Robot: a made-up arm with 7 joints.
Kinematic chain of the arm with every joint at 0, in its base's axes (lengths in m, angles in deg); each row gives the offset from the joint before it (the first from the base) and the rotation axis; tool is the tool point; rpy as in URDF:
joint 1: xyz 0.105 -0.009 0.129 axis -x
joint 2: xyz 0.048 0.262 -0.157 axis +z
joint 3: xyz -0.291 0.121 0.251 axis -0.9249 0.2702 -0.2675
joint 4: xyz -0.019 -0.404 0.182 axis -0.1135 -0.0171 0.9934
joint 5: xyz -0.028 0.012 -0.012 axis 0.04 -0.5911 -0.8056
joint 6: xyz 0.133 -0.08 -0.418 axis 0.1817 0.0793 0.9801
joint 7: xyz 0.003 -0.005 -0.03 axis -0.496 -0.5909 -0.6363
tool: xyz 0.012 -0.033 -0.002 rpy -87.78 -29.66 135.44
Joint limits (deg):
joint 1: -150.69..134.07
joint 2: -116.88..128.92
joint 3: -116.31..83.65
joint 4: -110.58..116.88
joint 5: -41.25..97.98
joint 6: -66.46..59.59
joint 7: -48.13..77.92
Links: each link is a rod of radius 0.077 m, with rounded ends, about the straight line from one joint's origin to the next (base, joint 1, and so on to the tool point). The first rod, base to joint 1, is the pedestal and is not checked.
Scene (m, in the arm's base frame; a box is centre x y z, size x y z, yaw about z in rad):
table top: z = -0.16
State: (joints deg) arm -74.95 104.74 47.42 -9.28 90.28 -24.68 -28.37
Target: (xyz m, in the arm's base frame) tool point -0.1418 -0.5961 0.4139
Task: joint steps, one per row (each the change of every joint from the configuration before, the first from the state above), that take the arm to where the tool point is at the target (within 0.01 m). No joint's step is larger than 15 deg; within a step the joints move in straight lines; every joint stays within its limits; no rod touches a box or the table.
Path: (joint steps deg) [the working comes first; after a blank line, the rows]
Joints at the target: -31.97 23.01 50.44 -39.79 84.96 -31.69 -21.36
Straight joint move there: clear.

1: 7.16 -13.62 0.50 -5.09 -0.89 -1.17 1.17
2: 7.17 -13.62 0.51 -5.08 -0.88 -1.17 1.17
3: 7.16 -13.63 0.50 -5.09 -0.89 -1.17 1.17
4: 7.16 -13.62 0.50 -5.08 -0.89 -1.17 1.16
5: 7.17 -13.62 0.51 -5.09 -0.89 -1.16 1.17
6: 7.16 -13.62 0.50 -5.08 -0.88 -1.17 1.17

